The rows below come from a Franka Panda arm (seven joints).
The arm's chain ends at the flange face. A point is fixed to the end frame.
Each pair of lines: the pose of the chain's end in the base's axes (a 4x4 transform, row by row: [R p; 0 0 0 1], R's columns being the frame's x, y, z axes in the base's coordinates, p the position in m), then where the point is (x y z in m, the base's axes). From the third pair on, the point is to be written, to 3 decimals.
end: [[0.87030, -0.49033, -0.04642, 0.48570], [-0.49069, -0.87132, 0.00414, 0.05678], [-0.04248, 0.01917, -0.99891, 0.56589], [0, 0, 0, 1]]
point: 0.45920 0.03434 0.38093
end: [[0.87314, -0.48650, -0.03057, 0.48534], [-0.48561, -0.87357, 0.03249, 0.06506], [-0.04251, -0.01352, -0.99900, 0.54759], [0, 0, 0, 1]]
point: 0.46188 0.04781 0.36166
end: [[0.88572, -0.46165, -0.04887, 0.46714], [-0.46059, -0.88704, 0.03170, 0.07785], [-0.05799, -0.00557, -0.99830, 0.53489], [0, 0, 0, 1]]
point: 0.441 0.060 0.349
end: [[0.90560, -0.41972, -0.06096, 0.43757], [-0.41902, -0.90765, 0.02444, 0.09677], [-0.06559, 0.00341, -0.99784, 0.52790], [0, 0, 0, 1]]
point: 0.410 0.077 0.343
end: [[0.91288, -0.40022, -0.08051, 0.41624], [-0.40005, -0.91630, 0.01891, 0.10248], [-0.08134, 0.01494, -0.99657, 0.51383], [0, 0, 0, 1]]
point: 0.386 0.081 0.329
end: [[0.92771, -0.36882, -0.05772, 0.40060], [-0.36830, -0.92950, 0.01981, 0.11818], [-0.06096, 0.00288, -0.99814, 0.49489], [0, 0, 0, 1]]
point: 0.375 0.096 0.310
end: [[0.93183, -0.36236, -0.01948, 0.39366], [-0.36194, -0.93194, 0.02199, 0.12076], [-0.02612, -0.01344, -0.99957, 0.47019], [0, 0, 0, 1]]
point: 0.376 0.099 0.284
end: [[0.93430, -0.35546, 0.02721, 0.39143], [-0.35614, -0.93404, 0.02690, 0.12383], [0.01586, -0.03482, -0.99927, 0.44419], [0, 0, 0, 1]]
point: 0.382 0.103 0.257
